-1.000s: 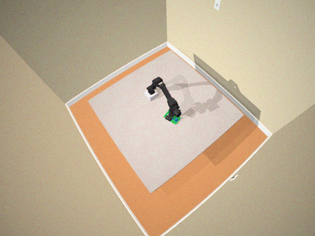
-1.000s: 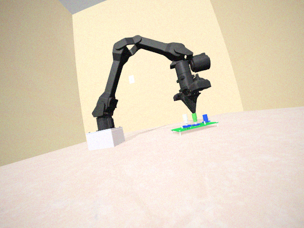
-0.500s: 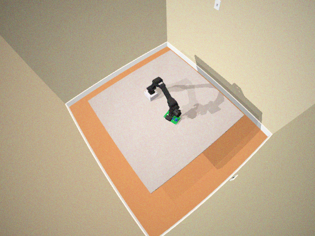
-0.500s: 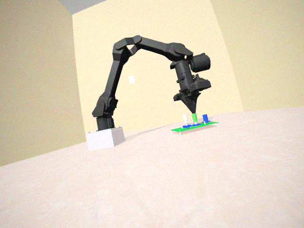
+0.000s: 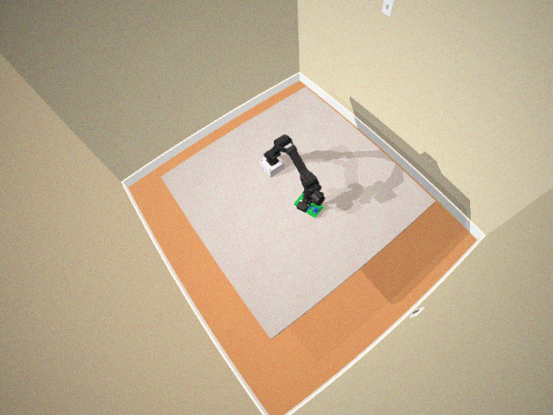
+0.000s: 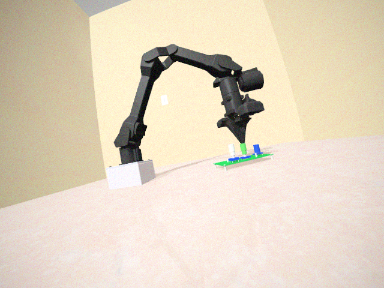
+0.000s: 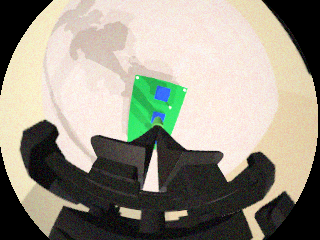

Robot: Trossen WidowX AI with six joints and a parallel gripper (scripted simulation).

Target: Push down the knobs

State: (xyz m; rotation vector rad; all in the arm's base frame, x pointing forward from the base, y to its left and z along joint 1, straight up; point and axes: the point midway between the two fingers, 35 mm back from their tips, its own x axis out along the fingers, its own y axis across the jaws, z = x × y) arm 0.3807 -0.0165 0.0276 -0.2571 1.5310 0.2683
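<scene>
Now: gripper tip 20 mm above the green knob. The rest, counted from my gripper tip: white knob (40 mm behind, 30 mm to the right, 10 mm below).
</scene>
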